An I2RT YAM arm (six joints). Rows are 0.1 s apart.
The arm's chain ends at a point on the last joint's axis. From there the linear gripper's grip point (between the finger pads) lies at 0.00 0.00 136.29 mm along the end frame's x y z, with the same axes.
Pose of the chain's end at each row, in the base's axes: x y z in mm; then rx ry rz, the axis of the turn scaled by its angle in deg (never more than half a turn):
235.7 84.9 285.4 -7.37 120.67 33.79
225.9 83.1 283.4 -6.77 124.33 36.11
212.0 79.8 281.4 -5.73 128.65 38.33
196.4 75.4 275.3 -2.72 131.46 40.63
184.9 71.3 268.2 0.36 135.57 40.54
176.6 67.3 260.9 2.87 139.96 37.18
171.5 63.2 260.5 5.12 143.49 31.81
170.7 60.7 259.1 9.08 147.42 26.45
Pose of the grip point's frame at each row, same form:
338.9 147.2 221.8 -7.37 120.67 33.79
323.3 148.2 213.8 -6.77 124.33 36.11
302.5 147.2 205.0 -5.73 128.65 38.33
282.8 144.0 195.3 -2.72 131.46 40.63
266.4 137.8 181.5 0.36 135.57 40.54
253.7 127.2 165.8 2.87 139.96 37.18
245.7 113.5 157.8 5.12 143.49 31.81
240.3 100.6 148.9 9.08 147.42 26.45

